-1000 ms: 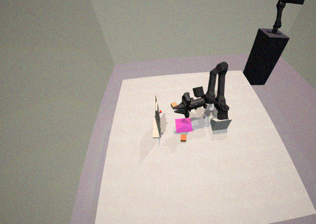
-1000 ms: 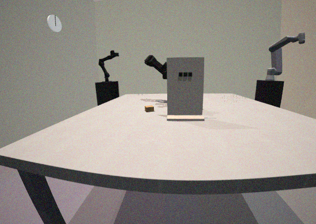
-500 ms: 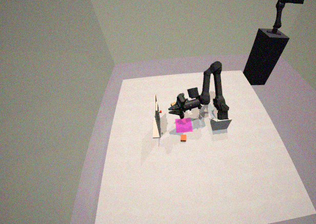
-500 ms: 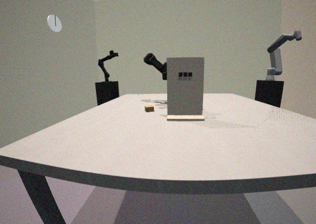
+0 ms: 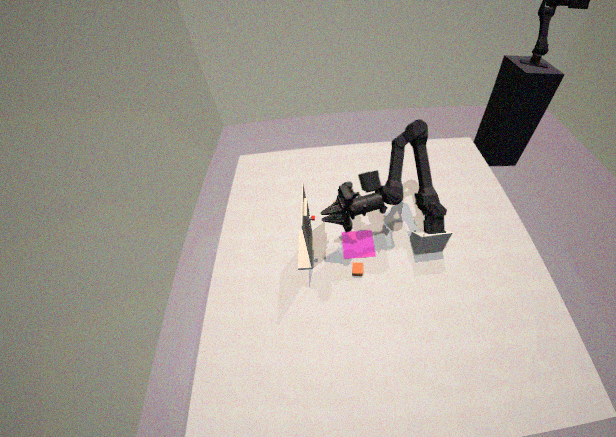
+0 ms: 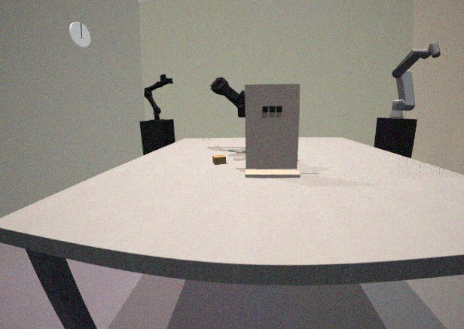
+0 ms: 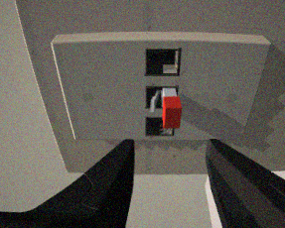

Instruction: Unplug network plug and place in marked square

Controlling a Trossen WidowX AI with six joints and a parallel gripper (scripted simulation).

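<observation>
Right now the network plug is 40 mm ahead of my gripper tip. The rest, counted from my gripper tip: magenta marked square 200 mm below, 130 mm behind, 10 mm to the right; then panel 80 mm below, 60 mm ahead.
</observation>
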